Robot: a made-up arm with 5 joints.
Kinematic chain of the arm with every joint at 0, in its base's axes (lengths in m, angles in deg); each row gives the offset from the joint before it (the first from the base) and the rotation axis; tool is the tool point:
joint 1: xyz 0 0 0.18 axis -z
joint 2: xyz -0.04 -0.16 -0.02 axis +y
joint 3: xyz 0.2 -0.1 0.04 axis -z
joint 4: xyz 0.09 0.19 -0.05 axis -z
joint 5: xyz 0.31 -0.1 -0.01 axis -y
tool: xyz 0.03 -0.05 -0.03
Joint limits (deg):
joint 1: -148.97..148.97
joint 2: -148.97..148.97
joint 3: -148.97..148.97
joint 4: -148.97..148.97
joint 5: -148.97..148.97
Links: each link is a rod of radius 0.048 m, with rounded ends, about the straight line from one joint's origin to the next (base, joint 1, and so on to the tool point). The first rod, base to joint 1, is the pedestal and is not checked.
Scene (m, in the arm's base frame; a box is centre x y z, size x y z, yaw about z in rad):
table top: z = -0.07
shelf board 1: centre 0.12 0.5 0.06 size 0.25 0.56 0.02 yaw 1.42
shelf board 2: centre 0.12 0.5 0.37 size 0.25 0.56 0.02 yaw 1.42
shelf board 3: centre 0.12 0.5 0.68 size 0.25 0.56 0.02 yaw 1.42
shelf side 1: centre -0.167 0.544 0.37 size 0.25 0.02 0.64 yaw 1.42
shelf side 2: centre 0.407 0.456 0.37 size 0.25 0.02 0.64 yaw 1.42
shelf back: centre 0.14 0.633 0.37 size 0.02 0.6 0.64 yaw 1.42
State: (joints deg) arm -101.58 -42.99 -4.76 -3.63 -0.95
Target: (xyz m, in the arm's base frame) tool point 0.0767 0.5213 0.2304
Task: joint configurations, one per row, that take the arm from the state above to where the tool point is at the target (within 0.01 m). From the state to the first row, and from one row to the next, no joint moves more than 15 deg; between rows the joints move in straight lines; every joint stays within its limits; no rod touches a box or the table.
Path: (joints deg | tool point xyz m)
1: -94.49 -48.98 -18.99 1.42 -3.40 | 0.0614 0.3929 0.5719
2: -87.40 -54.97 -33.23 6.47 -5.84 | 0.0482 0.3111 0.5713
3: -80.31 -60.96 -47.46 11.52 -8.29 | 0.0304 0.2387 0.5538
4: -73.28 -53.72 -59.05 12.87 -10.63 | 0.0234 0.2587 0.4683
5: -66.26 -46.48 -70.64 14.21 -12.97 | 0.0248 0.2601 0.3821
6: -59.23 -39.24 -82.23 15.56 -15.32 | 0.0285 0.2422 0.3011
7: -52.20 -32.00 -93.82 16.91 -17.66 | 0.0290 0.2072 0.2304
8: -59.23 -28.10 -80.25 14.01 -15.36 | 0.0392 0.2679 0.2505
9: -66.26 -24.19 -66.68 11.10 -13.07 | 0.0501 0.3308 0.2617
10: -73.30 -20.28 -53.11 8.20 -10.77 | 0.0606 0.3952 0.2624
11: -80.33 -16.37 -39.55 5.30 -8.48 | 0.0696 0.4593 0.2518
12: -87.36 -12.47 -25.98 2.39 -6.19 | 0.0766 0.5213 0.2304

